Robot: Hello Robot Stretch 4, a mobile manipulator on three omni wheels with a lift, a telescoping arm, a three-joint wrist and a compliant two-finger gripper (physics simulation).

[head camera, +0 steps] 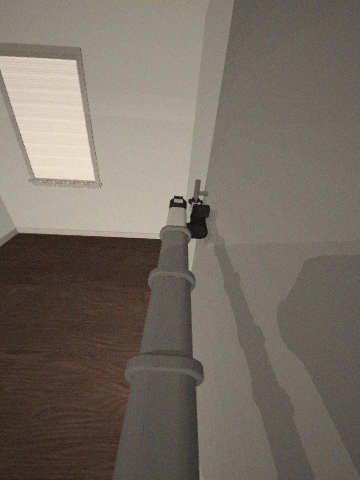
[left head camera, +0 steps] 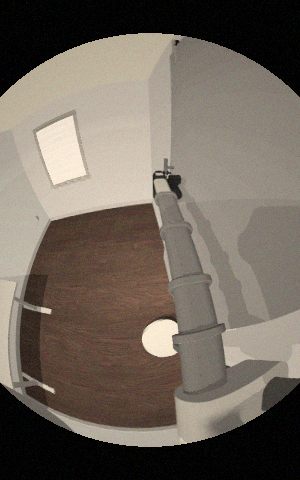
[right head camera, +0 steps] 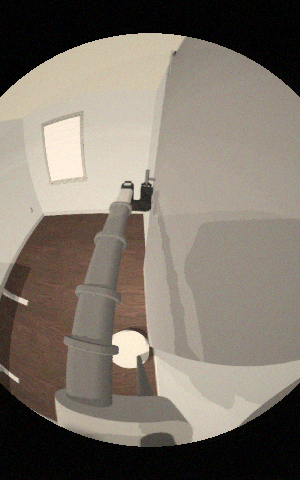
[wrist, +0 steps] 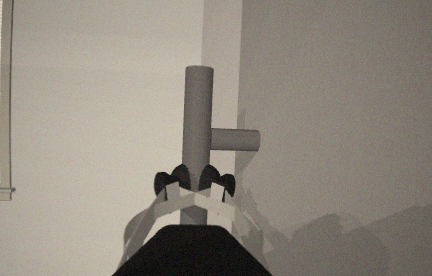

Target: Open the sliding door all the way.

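Where they show: gripper, fingertip midpoint: [head camera: 195, 200] [left head camera: 164, 171] [right head camera: 146, 183] [wrist: 195, 180]; robot's base, link origin: [left head camera: 161, 336] [right head camera: 128, 347].
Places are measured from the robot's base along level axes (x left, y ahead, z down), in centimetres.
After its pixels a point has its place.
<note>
The sliding door [head camera: 285, 125] {x -17.8, y 46.3, z -154.0 cm} [left head camera: 230, 125] {x -17.8, y 45.4, z -155.7 cm} [right head camera: 225, 145] {x -18.9, y 29.3, z -153.4 cm} [wrist: 340, 100] {x -15.3, y 83.0, z -126.6 cm} is a large flat grey panel on the right. Its handle [head camera: 198, 186] {x -9.1, y 94.4, z -127.5 cm} [left head camera: 166, 164] {x -9.3, y 94.3, z -126.0 cm} [right head camera: 147, 175] {x -9.2, y 94.4, z -126.2 cm} [wrist: 198, 105] {x -8.8, y 94.3, z -126.7 cm} is an upright grey bar with a short side post towards the door. A narrow strip of pale wall shows between the door's left edge and the room corner. My gripper [head camera: 196, 201] {x -8.8, y 96.5, z -119.7 cm} [left head camera: 167, 175] {x -8.8, y 96.5, z -119.7 cm} [right head camera: 146, 185] {x -8.8, y 96.5, z -119.7 cm} [wrist: 195, 180] {x -8.8, y 96.5, z -119.7 cm} is shut on the handle below the side post, with one dark fingertip on each side of the bar. The bar's lower end is hidden behind the gripper body.
My extended arm [head camera: 167, 320] {x 0.2, y 22.8, z -130.7 cm} [left head camera: 192, 300] {x 0.8, y 13.9, z -131.0 cm} [right head camera: 96, 300] {x -0.7, y 15.8, z -131.0 cm} runs along the door over the brown wooden floor [head camera: 65, 310] {x 98.7, y 105.0, z 2.7 cm}. A window [head camera: 50, 115] {x 145.5, y 232.0, z -151.4 cm} is in the far wall. A round white disc [left head camera: 160, 338] {x 2.4, y -0.2, z -18.7 cm} [right head camera: 131, 345] {x -3.6, y 3.9, z -18.7 cm} lies below the arm. White bars [left head camera: 37, 308] show at the left.
</note>
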